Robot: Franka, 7 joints.
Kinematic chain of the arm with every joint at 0, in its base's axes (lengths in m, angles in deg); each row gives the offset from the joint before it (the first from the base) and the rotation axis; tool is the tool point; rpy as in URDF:
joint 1: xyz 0 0 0.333 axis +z
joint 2: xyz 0 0 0 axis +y
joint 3: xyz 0 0 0.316 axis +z
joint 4: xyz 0.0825 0 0 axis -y
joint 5: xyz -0.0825 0 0.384 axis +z
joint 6: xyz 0 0 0 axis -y
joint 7: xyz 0.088 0 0 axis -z
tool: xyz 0 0 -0.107 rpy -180 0 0
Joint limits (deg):
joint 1: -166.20..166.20
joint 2: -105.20..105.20
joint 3: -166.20..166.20
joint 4: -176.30..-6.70
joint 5: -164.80..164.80
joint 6: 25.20..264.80
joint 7: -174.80..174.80
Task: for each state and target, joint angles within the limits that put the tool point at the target. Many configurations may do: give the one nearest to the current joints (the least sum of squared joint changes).
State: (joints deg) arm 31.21 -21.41 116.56 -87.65 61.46 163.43 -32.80
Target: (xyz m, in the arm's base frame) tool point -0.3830 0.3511 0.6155
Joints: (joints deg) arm 18.94 24.40 134.39 -120.92 69.63 175.45 -32.80
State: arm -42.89 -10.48 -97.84 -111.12 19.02 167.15 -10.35
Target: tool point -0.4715 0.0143 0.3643
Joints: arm -56.98 15.07 -121.45 -147.94 24.61 167.68 -10.35
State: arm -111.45 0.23 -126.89 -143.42 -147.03 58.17 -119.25
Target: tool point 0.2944 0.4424 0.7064
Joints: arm -140.06 1.91 -156.20 -110.40 -147.31 62.65 -119.25
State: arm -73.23 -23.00 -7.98 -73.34 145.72 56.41 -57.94
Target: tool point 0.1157 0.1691 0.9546
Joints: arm -70.19 -49.47 9.90 -88.74 132.92 31.44 -57.94
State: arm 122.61 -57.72 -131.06 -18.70 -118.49 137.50 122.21
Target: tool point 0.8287 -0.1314 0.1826
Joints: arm 155.06 -86.00 -130.82 -34.65 -118.58 137.97 122.21
